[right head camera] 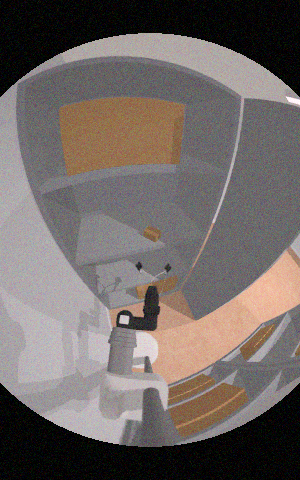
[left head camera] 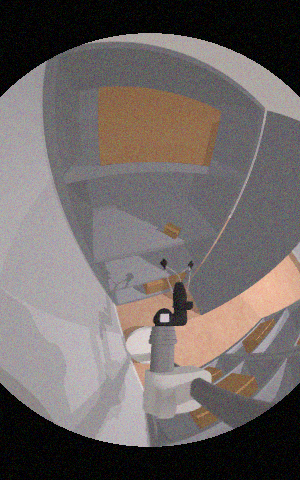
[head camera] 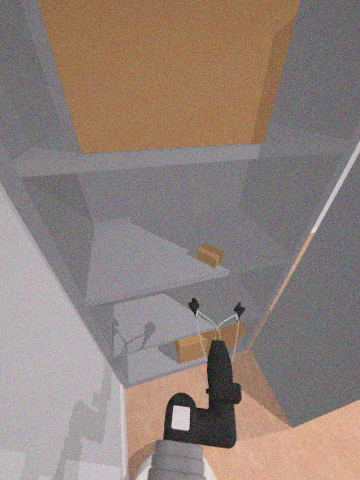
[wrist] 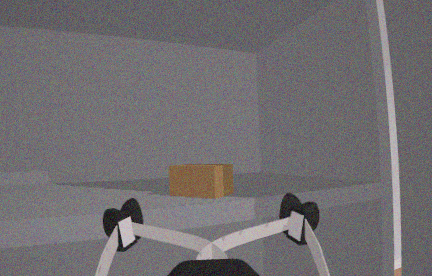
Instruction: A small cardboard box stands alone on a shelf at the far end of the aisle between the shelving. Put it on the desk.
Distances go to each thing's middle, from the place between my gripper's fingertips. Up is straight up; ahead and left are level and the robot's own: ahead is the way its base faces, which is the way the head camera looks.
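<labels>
The small cardboard box [wrist: 212, 181] is 10 mm above my hand and 20 mm to the left of it, and it sits 210 mm ahead of my hand.
</labels>
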